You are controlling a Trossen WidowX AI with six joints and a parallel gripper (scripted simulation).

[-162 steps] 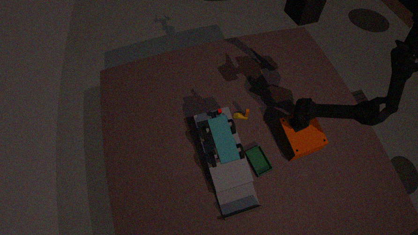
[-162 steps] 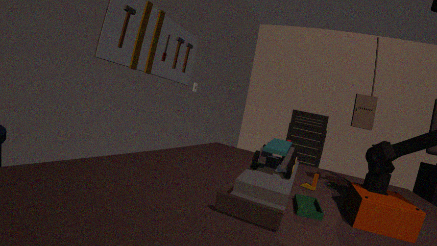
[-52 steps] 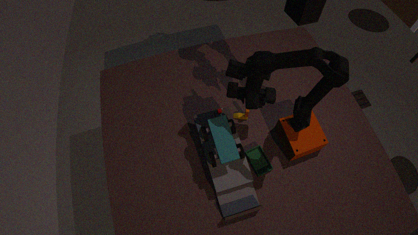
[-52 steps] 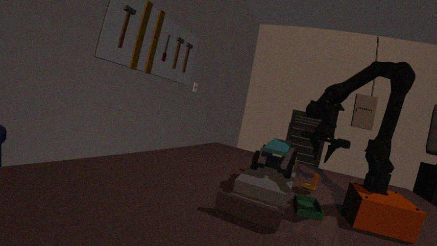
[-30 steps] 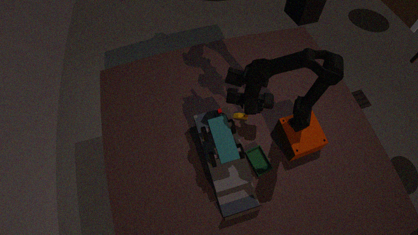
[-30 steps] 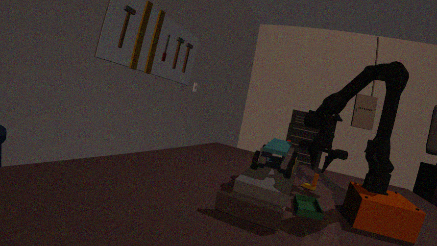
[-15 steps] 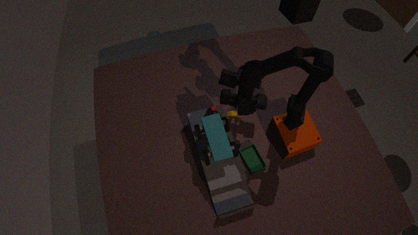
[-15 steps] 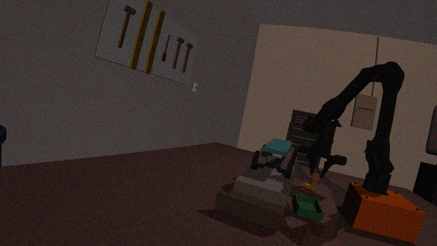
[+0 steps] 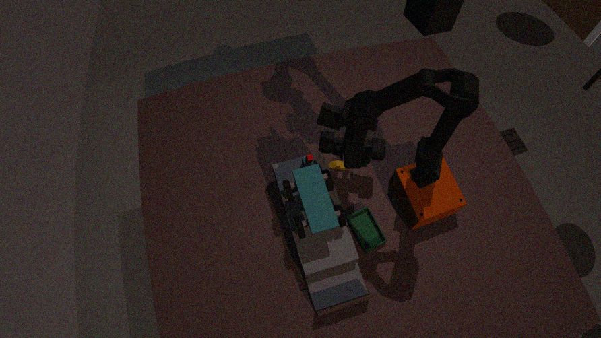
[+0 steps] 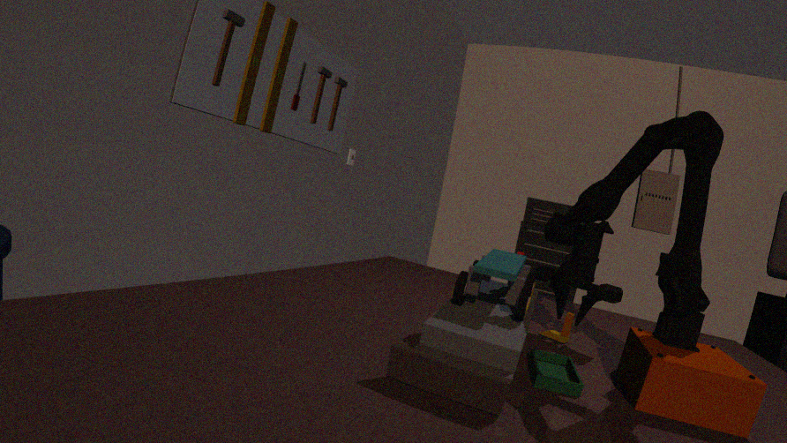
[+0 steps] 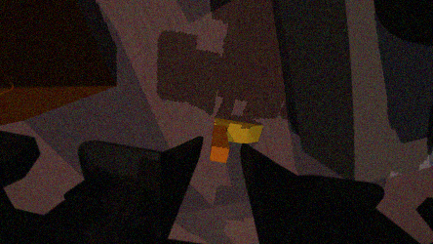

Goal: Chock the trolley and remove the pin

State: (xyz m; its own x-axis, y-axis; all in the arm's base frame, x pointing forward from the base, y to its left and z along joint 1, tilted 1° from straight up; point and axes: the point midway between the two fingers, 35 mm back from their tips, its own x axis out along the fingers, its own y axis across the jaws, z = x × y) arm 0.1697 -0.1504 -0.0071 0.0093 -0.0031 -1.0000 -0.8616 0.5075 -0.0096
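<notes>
The yellow chock lies 20 mm ahead of my gripper tip, 10 mm to the right of it and 20 mm below it. Also, from my gripper tip: red-headed stop pin: 130 mm ahead, 90 mm above; grey ramp: 160 mm ahead, 120 mm to the left; trolley: 160 mm ahead, 110 mm to the left, 70 mm above.
</notes>
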